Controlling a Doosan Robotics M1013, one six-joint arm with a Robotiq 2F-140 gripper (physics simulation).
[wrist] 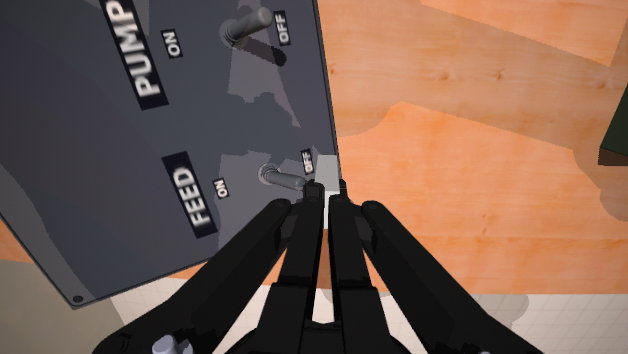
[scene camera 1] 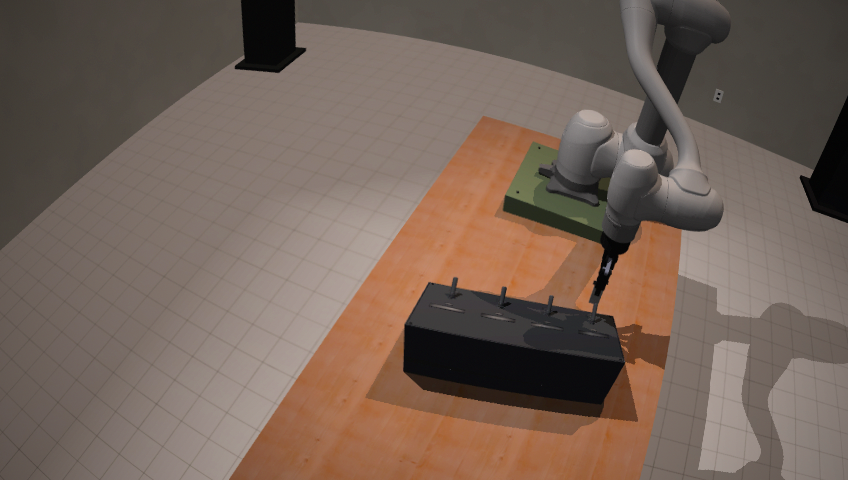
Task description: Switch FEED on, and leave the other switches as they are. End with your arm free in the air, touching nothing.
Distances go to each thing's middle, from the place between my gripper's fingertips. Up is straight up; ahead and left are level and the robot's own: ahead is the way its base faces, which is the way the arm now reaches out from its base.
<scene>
The dark switch box (scene camera 1: 470,338) is 17 cm to the right of my hand, 14 cm ahead of it and 3 cm below it.
</scene>
